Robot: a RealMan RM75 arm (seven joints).
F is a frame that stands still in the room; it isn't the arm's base.
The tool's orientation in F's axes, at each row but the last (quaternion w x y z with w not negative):
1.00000, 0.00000, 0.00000, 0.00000
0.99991, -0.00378, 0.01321, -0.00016
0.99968, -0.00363, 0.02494, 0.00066
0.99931, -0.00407, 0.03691, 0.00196
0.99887, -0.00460, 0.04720, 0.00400
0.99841, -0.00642, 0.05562, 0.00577
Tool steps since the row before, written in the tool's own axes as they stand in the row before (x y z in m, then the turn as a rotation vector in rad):
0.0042, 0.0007, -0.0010, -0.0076, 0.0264, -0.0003
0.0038, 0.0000, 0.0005, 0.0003, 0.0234, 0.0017
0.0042, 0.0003, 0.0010, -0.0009, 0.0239, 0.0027
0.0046, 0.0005, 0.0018, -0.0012, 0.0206, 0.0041
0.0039, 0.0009, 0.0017, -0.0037, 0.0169, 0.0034
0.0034, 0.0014, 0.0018, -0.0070, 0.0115, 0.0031
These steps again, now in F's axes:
0.0042, 0.0007, -0.0010, -0.0076, 0.0264, -0.0003
0.0038, 0.0000, 0.0004, 0.0003, 0.0234, 0.0015
0.0042, 0.0003, 0.0008, -0.0008, 0.0239, 0.0026
0.0047, 0.0005, 0.0015, -0.0010, 0.0206, 0.0040
0.0040, 0.0009, 0.0013, -0.0035, 0.0169, 0.0036
0.0036, 0.0015, 0.0014, -0.0068, 0.0115, 0.0037

